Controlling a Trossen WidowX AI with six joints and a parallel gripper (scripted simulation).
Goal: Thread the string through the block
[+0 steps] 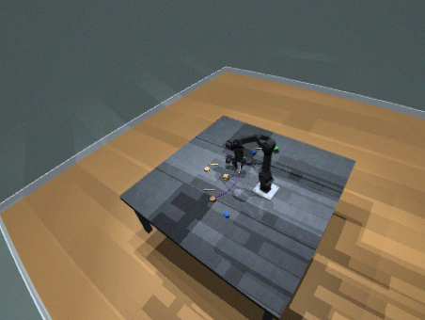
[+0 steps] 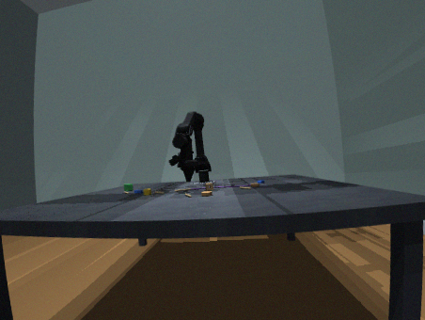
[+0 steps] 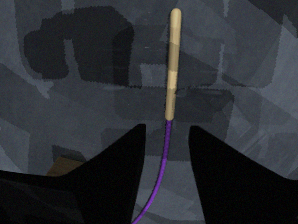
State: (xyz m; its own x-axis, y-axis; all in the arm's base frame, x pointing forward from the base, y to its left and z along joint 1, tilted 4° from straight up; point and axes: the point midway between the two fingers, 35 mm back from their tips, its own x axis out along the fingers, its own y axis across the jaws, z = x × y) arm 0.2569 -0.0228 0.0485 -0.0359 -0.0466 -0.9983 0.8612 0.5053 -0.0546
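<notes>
The thin wooden stick lies 10 mm to the right of my gripper tip and 40 mm below it. Round my gripper tip: yellow piece 130 mm ahead, 150 mm to the right, 30 mm below; then wooden block 40 mm ahead, 110 mm to the left, 20 mm below; then round wooden button 20 mm behind, 320 mm to the left, 30 mm below.
</notes>
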